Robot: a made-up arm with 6 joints. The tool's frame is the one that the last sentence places.
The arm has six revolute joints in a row. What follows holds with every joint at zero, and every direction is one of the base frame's. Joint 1 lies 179 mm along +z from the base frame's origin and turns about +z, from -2.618 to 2.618 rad. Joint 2 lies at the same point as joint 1 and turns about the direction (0.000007, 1, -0.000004), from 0 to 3.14 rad. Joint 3 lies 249 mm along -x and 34 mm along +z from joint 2 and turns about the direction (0.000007, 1, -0.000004), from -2.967 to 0 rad. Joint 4 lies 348 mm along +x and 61 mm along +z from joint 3 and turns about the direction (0.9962, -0.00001, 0.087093), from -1.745 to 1.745 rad. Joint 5 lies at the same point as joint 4 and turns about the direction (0.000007, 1, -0.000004), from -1.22 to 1.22 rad. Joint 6 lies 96 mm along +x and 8 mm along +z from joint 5 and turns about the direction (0.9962, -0.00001, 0.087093), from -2.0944 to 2.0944 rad. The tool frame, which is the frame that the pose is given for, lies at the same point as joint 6; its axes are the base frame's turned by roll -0.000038, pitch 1.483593 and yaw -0.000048 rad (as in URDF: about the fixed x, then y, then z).
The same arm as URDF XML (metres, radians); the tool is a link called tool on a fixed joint. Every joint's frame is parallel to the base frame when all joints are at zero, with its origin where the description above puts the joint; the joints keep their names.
<robot name="arm">
<joint name="joint 1" type="revolute"><parent link="base"/><child link="link1"/><origin xyz="0 0 0.179"/><axis xyz="0 0 1"/><limit lower="-2.618" upper="2.618"/></joint>
<joint name="joint 2" type="revolute"><parent link="link1"/><child link="link2"/><origin xyz="0 0 0"/><axis xyz="0 1 0"/><limit lower="0" upper="3.14"/></joint>
<joint name="joint 3" type="revolute"><parent link="link2"/><child link="link3"/><origin xyz="-0.249 0 0.034"/><axis xyz="0 1 0"/><limit lower="-2.967" upper="0"/></joint>
<joint name="joint 4" type="revolute"><parent link="link3"/><child link="link4"/><origin xyz="0.348 0 0.061"/><axis xyz="0.9962 0 0.0871"/><limit lower="-1.745" upper="1.745"/></joint>
<joint name="joint 5" type="revolute"><parent link="link4"/><child link="link5"/><origin xyz="0 0 0"/><axis xyz="0 1 0"/><limit lower="-1.22" upper="1.22"/></joint>
<joint name="joint 6" type="revolute"><parent link="link5"/><child link="link6"/><origin xyz="0.096 0 0.008"/><axis xyz="0.9962 0 0.0871"/><limit lower="-2.0944" upper="2.0944"/></joint>
<joint name="tool_fixed" type="fixed"><parent link="link6"/><child link="tool"/><origin xyz="0 0 0" rpy="0 1.4836 0"/></joint>
<link name="base"/>
<link name="link1"/>
<link name="link2"/>
<link name="link3"/>
<link name="link4"/>
<link name="link5"/>
<link name="link6"/>
<link name="tool"/>
</robot>

